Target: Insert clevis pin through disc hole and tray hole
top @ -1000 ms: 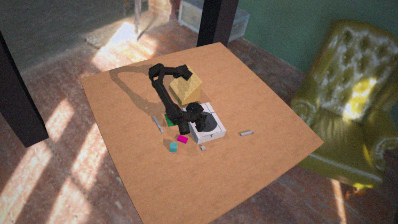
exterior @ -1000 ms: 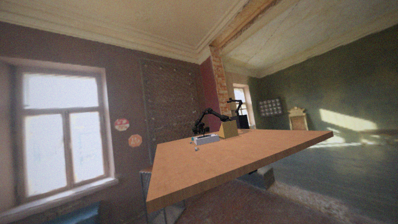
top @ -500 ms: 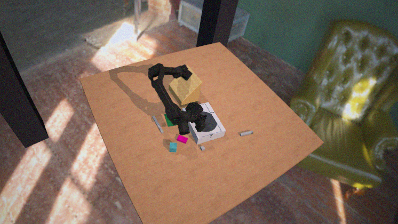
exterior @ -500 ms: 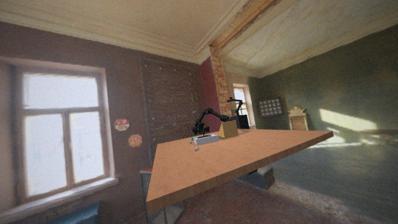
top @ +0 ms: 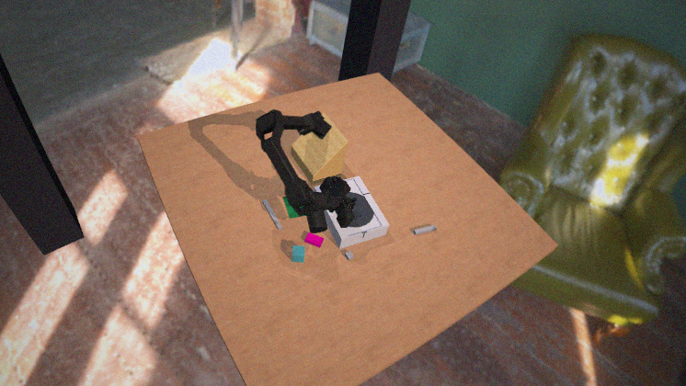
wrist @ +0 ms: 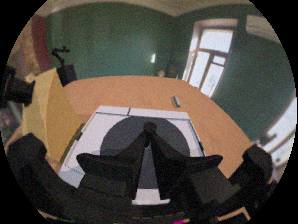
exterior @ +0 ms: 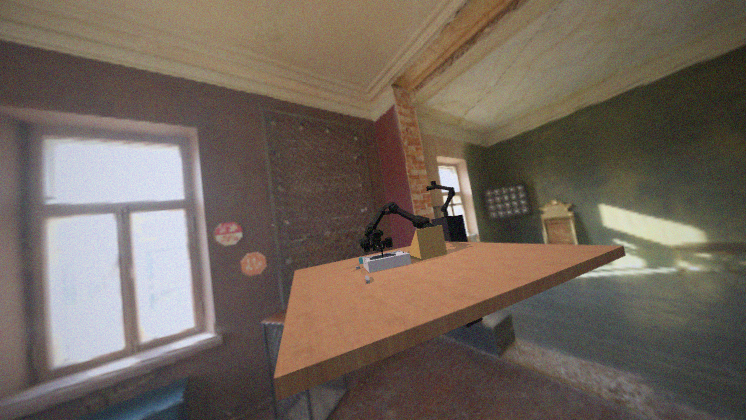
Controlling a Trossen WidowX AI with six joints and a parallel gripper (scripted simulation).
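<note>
Now: gripper tip 1 cm above the dark clevis pin. Also, from my gripper tip: dark grey disc (3 cm below); then rimmed tray (5 cm below, 1 cm behind); then small grey cube (13 cm ahead, 11 cm to the right, 8 cm below).
</note>
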